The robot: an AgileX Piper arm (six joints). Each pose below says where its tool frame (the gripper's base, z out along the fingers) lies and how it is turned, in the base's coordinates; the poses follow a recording.
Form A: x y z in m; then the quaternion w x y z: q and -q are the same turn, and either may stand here.
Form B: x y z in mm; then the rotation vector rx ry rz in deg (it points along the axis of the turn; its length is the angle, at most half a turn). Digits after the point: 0 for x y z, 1 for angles.
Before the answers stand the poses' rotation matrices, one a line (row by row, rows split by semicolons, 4 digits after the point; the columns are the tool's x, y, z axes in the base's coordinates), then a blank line. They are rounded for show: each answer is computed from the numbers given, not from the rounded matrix.
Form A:
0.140 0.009 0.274 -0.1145 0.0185 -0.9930 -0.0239
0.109 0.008 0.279 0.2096 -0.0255 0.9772 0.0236
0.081 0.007 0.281 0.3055 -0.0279 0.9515 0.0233
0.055 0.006 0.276 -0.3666 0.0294 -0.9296 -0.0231
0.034 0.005 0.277 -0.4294 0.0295 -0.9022 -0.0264
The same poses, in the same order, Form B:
-0.9731 -0.0422 0.2265; -0.0313 0.9982 0.0517; -0.2283 0.0432 -0.9726
-0.9108 -0.0597 0.4084; -0.0399 0.9976 0.0568; -0.4108 0.0354 -0.9110
-0.8118 -0.0673 0.5801; -0.0389 0.9974 0.0614; -0.5827 0.0273 -0.8123
-0.7295 -0.0716 0.6803; -0.0377 0.9972 0.0645; -0.6830 0.0214 -0.7301
-0.6295 -0.0759 0.7733; -0.0306 0.9969 0.0730; -0.7764 0.0223 -0.6298

140 9 274 -3.1 166.8 4.0
109 8 279 -4.1 155.7 3.8
81 7 281 -4.2 144.3 3.5
55 6 276 -4.3 136.9 3.4
34 5 277 -4.2 129.0 3.8

